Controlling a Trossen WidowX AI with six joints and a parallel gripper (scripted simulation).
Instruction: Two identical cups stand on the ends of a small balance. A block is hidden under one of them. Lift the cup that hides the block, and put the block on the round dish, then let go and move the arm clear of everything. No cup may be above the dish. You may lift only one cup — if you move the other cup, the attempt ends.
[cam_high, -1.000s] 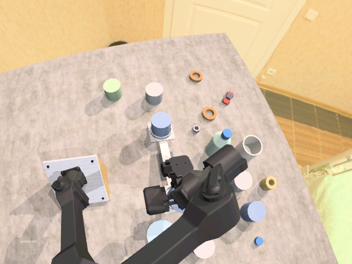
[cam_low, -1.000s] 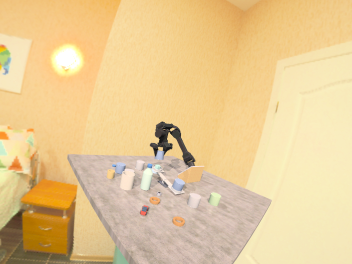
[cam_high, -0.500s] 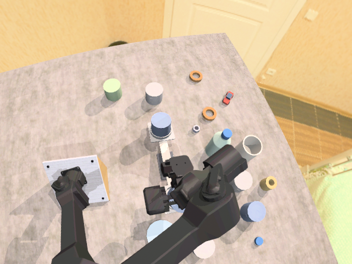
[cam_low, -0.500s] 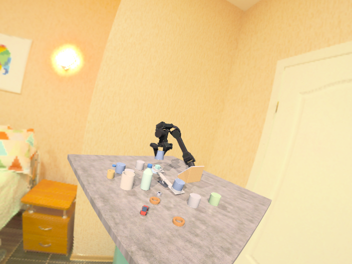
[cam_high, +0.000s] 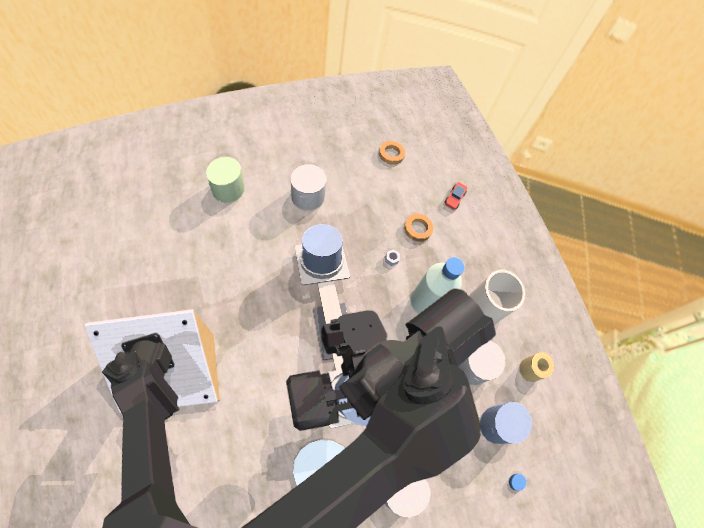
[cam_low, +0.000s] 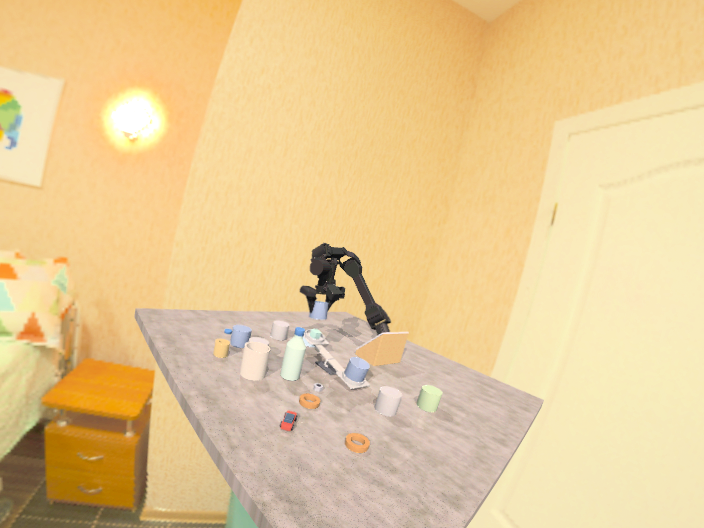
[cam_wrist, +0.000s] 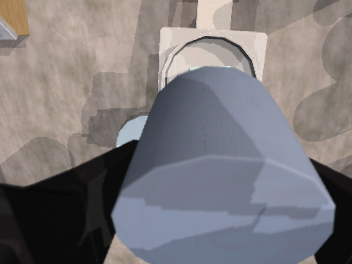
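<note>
Now: the pale teal block 8 cm below my gripper tip and 1 cm to the left of it. Round my gripper tip: nut: 24 cm to the left, 17 cm ahead, 16 cm below; balance beam: 14 cm to the left, 13 cm below, 2 cm ahead; round pale blue dish: 17 cm below, 9 cm to the right, 7 cm behind.
</note>
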